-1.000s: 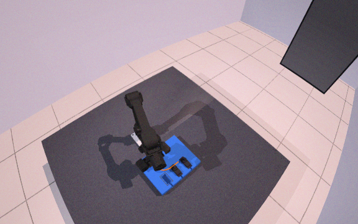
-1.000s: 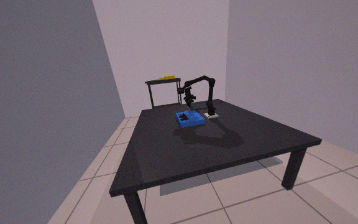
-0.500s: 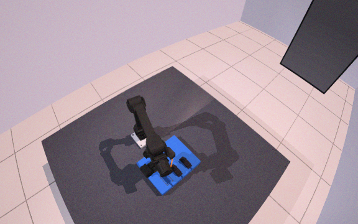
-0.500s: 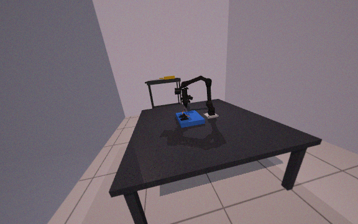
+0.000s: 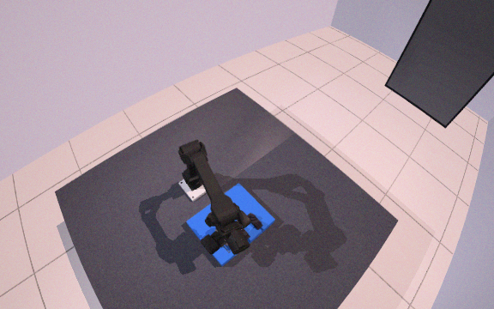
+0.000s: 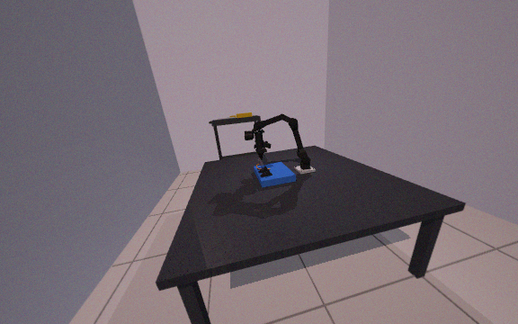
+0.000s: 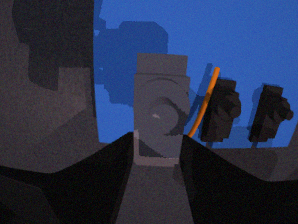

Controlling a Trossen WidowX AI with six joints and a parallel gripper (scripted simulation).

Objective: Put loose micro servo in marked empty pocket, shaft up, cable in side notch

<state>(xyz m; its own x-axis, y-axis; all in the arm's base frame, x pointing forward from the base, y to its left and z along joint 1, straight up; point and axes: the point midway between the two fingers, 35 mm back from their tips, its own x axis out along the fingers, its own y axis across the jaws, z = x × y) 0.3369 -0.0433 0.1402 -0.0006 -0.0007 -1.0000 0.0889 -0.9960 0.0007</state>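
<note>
Now: the blue deck 110 mm behind my gripper tip, 100 mm below it and 70 mm to the left of it.
</note>
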